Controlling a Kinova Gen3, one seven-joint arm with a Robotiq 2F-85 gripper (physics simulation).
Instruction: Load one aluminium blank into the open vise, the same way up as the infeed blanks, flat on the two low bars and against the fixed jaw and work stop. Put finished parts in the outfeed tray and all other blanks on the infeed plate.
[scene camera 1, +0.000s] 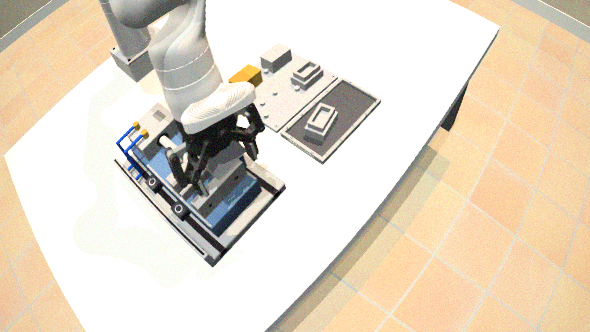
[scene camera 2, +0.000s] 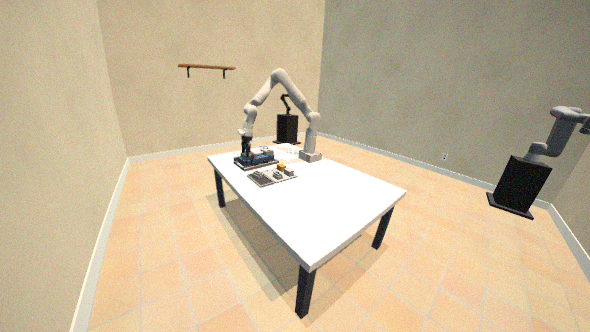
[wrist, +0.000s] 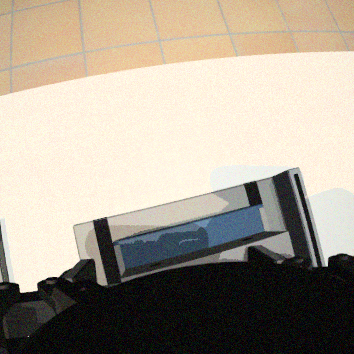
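Pixels of known places: gripper, fingertip midpoint: (scene camera 1: 228, 175) (scene camera 2: 244, 155); arm's base, origin of the base link: (scene camera 1: 136, 45) (scene camera 2: 308, 151).
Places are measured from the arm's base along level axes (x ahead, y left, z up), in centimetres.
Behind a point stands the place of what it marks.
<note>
My gripper (scene camera 1: 222, 174) @(x 51.4, y -15.7, z 3.1 cm) (scene camera 2: 246, 147) @(x 51.4, y -15.7, z 3.1 cm) is open and low over the blue vise (scene camera 1: 236, 203) @(x 53.6, y -17.7, z -0.6 cm) (scene camera 2: 256, 158) @(x 44.0, y -12.0, z -0.1 cm) (wrist: 230, 225) @(x 52.4, y -20.6, z -0.4 cm). Its fingers stand wide on either side of a grey aluminium blank (scene camera 1: 219, 163) @(x 50.5, y -15.8, z 5.7 cm) in the vise, and nothing is gripped. The arm hides most of the blank, so I cannot tell how it sits. Another plain blank (scene camera 1: 275, 56) @(x 37.2, y 13.3, z -2.0 cm) stands at the far corner of the light infeed plate (scene camera 1: 280, 103) @(x 44.3, y 5.1, z -5.5 cm). A stepped part with a pocket (scene camera 1: 307, 74) @(x 46.3, y 12.0, z -2.1 cm) is also on that plate. A second pocketed part (scene camera 1: 321, 120) @(x 54.4, y 4.4, z -3.6 cm) lies in the dark outfeed tray (scene camera 1: 354, 97) @(x 55.7, y 14.5, z -5.7 cm).
An orange block (scene camera 1: 246, 75) @(x 35.7, y 5.5, z -1.9 cm) (scene camera 2: 280, 166) @(x 36.5, y 6.3, z -2.4 cm) sits beside the infeed plate. Blue pipes with yellow caps (scene camera 1: 126, 142) @(x 32.3, y -22.2, z 4.7 cm) stand at the vise's left end. The vise rests on a grey base plate (scene camera 1: 270, 186) @(x 54.5, y -11.1, z -4.3 cm) on the white table (scene camera 1: 392, 45) @(x 54.8, y 36.5, z -6.3 cm). The robot base (scene camera 1: 126, 62) @(x 4.0, y -6.0, z 0.5 cm) is behind it.
</note>
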